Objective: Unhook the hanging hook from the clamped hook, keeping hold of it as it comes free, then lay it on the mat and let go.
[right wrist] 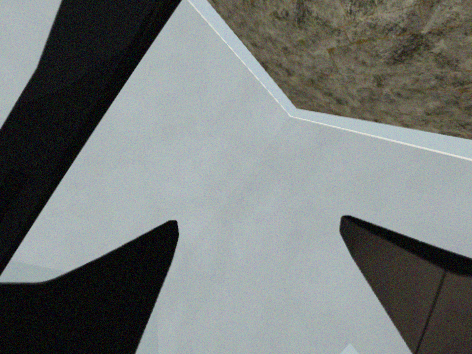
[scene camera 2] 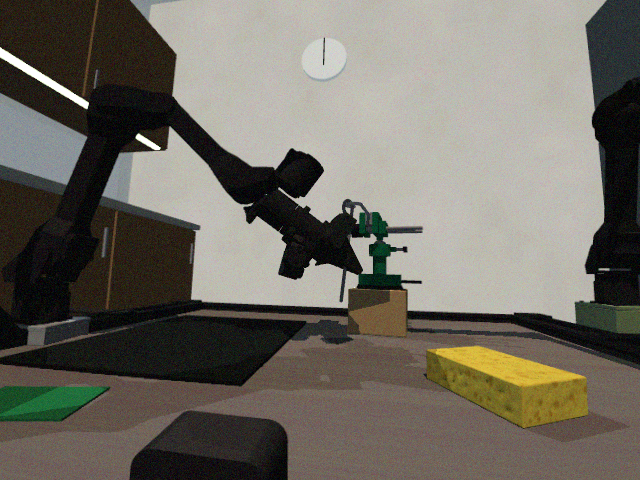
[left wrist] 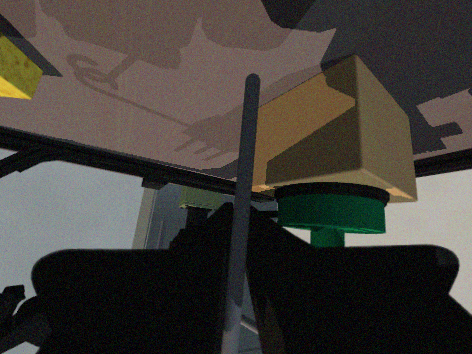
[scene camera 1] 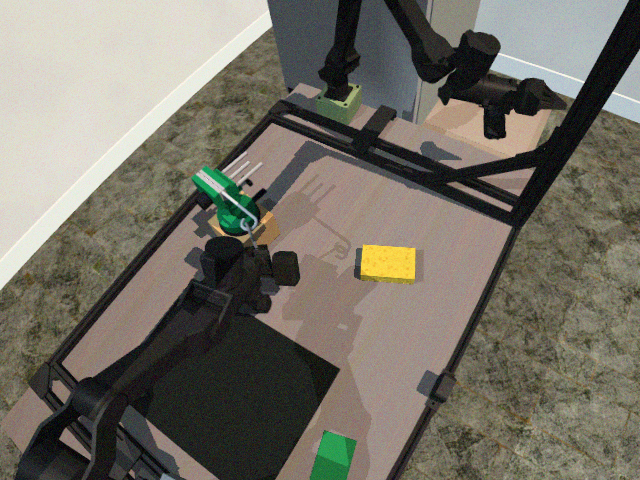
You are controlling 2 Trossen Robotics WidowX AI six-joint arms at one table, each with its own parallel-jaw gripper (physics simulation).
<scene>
my left gripper: holds a grey hanging hook
my right gripper: open, holds nothing
a yellow sponge (scene camera 2: 525, 393): on the table
a green card (scene camera 2: 32, 403): on the table
</scene>
